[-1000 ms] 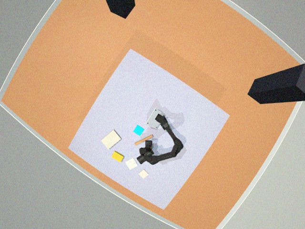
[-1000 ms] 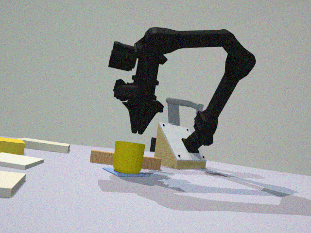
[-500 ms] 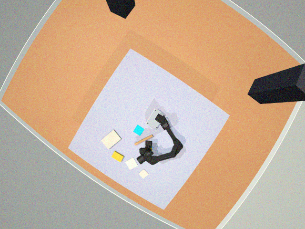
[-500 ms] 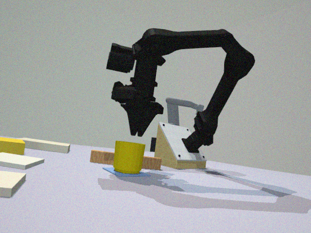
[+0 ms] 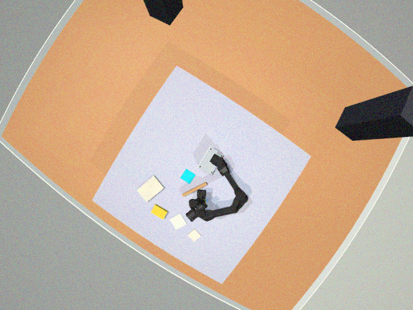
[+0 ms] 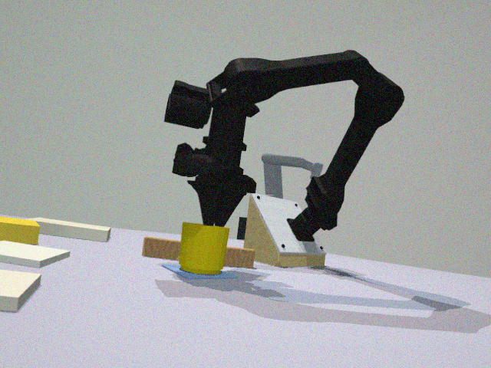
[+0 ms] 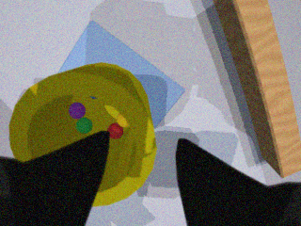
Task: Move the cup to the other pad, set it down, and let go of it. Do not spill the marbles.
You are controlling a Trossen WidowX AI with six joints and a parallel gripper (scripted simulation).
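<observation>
Now: gripper tip 2 cm short of the yellow cup, 2 cm to the right of it and 3 cm above it. Round my gripper tip: green marble: 3 cm ahead, 3 cm to the left, 5 cm below; blue pad: 2 cm ahead, 1 cm to the left, 7 cm below; red marble: 1 cm ahead, 2 cm to the left, 5 cm below.
</observation>
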